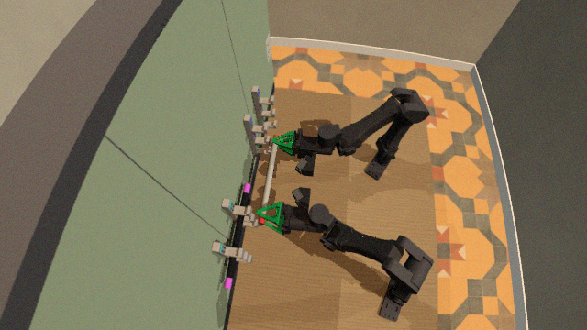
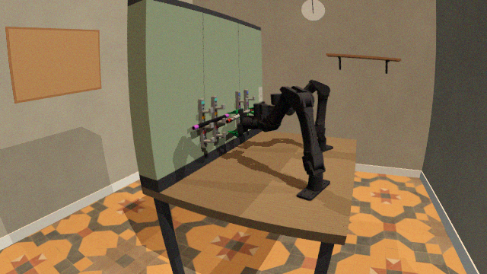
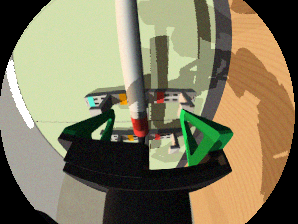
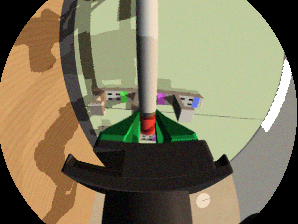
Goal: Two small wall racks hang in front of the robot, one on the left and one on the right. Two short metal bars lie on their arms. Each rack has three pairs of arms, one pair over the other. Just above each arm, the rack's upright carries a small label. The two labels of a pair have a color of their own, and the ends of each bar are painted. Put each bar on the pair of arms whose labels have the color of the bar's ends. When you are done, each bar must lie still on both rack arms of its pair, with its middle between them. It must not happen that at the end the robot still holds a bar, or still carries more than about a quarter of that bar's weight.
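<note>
The bar is 7 cm ahead of my left hand, 6 cm to the left of it and 2 cm above it. The rest, counted from my left hand: green wall panel 14 cm ahead, 13 cm to the right, 21 cm above.
</note>
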